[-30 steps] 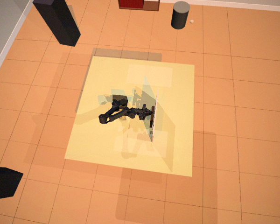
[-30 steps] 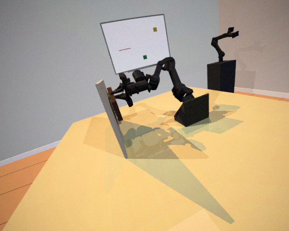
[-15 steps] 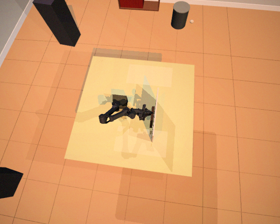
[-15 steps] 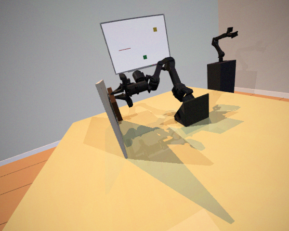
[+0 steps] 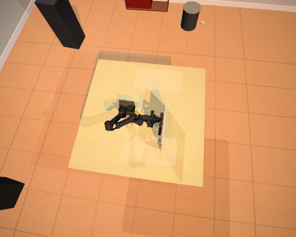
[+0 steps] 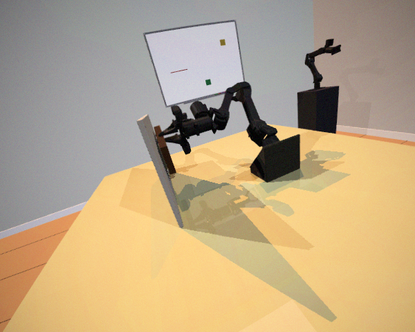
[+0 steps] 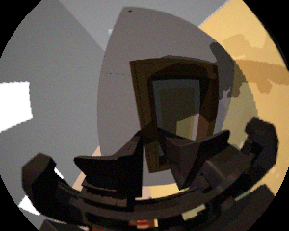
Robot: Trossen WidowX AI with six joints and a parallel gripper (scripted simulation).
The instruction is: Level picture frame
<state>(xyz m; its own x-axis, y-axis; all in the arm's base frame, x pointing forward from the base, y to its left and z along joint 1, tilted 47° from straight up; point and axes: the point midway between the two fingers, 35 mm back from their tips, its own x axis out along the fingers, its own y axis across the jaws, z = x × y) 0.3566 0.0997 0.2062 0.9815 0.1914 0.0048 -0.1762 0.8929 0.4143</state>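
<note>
Now: the brown picture frame 10 mm ahead of my gripper tip, 20 mm to the right of it and 50 mm below it. The rest, counted from my gripper tip: upright wall panel (20 mm ahead, 10 mm to the left, 70 mm below).
</note>
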